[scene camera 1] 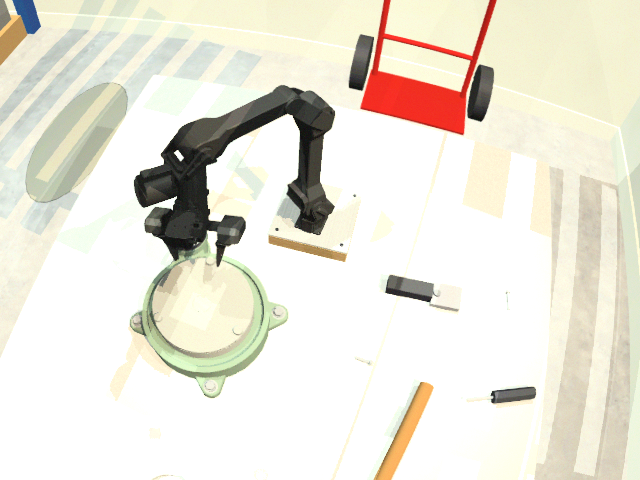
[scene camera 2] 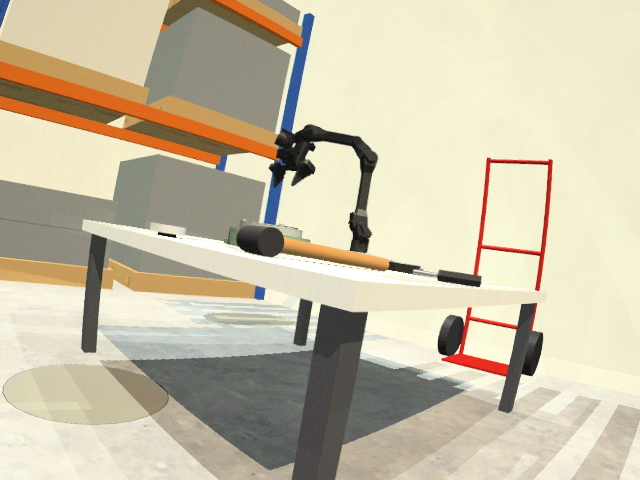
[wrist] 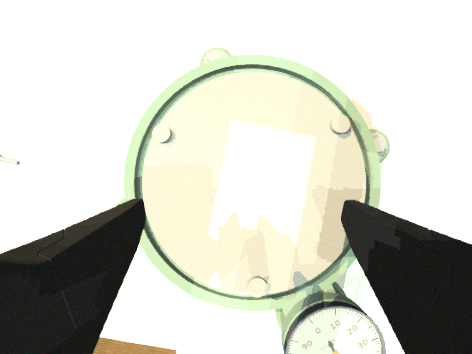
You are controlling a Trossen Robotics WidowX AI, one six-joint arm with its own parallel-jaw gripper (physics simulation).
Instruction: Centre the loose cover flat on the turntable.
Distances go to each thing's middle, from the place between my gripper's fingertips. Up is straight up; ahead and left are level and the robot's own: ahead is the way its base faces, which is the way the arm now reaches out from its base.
Right now the cream round cover (scene camera 1: 203, 311) is 20 mm ahead of my hand and 160 mm below it. Also, from my hand: turntable (scene camera 1: 210, 373) 10 mm ahead, 180 mm below; then wooden-handled hammer (scene camera 2: 266, 241) 200 mm ahead, 470 mm to the left, 200 mm below.
